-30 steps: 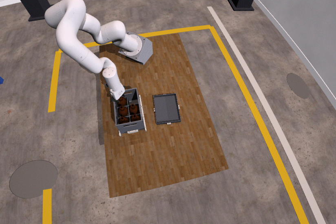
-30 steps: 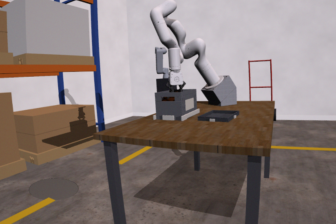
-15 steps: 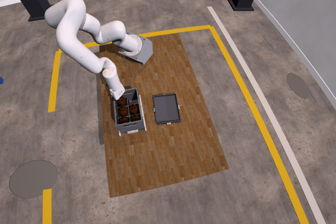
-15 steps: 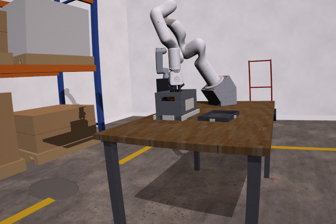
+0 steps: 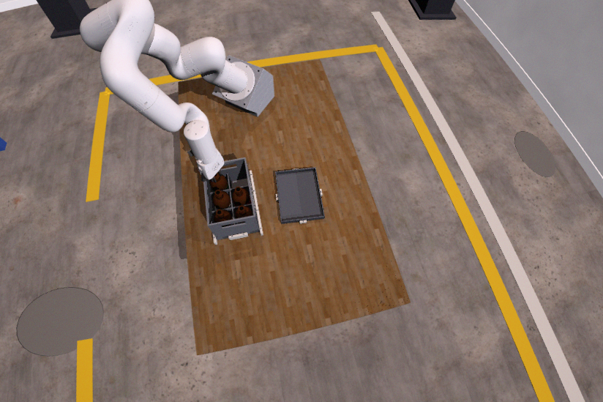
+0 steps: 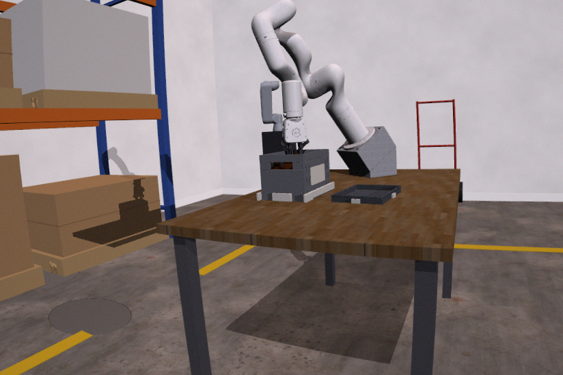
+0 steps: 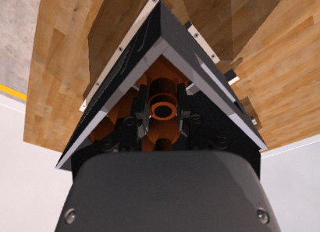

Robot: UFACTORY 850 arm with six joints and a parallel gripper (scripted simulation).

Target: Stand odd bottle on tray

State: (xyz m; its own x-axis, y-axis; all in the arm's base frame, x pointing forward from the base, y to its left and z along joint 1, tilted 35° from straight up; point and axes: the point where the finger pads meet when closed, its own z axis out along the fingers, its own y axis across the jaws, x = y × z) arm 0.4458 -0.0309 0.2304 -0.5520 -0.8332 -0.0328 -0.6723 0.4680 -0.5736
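My gripper is now 17 cm short of the bottle, 7 cm above it and 2 cm to the right of it. Also, from my hand: grey divided crate (8 cm ahead, 7 cm below, 5 cm to the left); grey tray (35 cm to the left, 15 cm below, 6 cm ahead).
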